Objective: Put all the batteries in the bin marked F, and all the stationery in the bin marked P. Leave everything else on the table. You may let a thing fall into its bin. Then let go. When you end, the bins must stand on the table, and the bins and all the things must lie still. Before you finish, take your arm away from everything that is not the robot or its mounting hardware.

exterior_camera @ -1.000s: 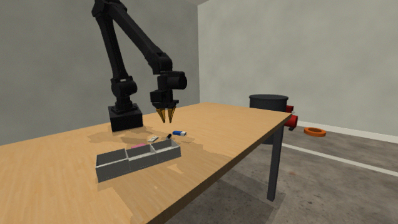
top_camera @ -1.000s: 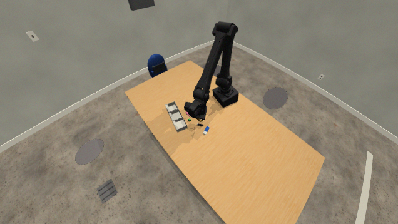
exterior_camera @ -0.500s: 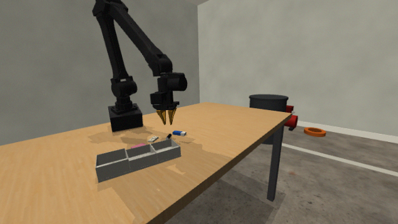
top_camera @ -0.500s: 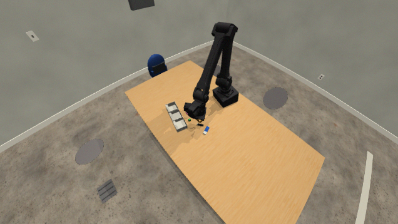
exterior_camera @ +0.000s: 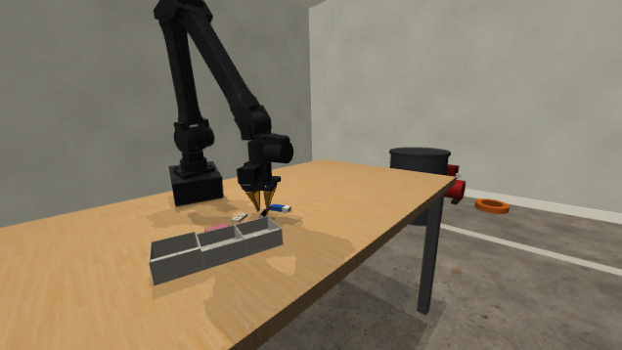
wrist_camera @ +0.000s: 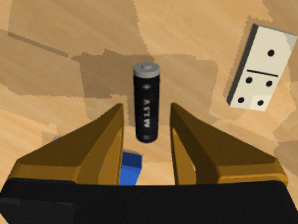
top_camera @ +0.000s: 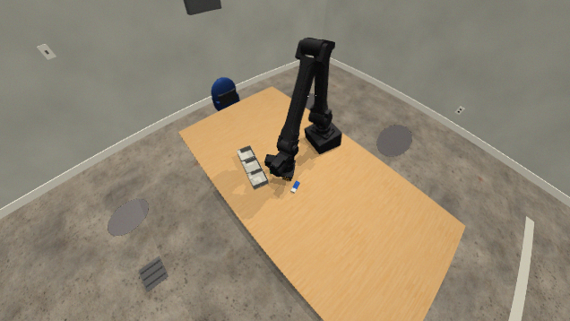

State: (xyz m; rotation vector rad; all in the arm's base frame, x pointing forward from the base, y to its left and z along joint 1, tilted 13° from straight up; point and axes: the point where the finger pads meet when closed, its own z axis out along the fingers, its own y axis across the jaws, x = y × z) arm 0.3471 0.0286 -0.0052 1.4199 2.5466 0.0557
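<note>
Right now the black battery is 2 cm below my hand. Round my hand: green ball (9 cm to the right, 3 cm ahead, 2 cm below); then blue-and-white eraser (7 cm to the left, 2 cm below, 1 cm ahead); then white domino-like piece (5 cm to the right, 5 cm behind, 2 cm below).
</note>
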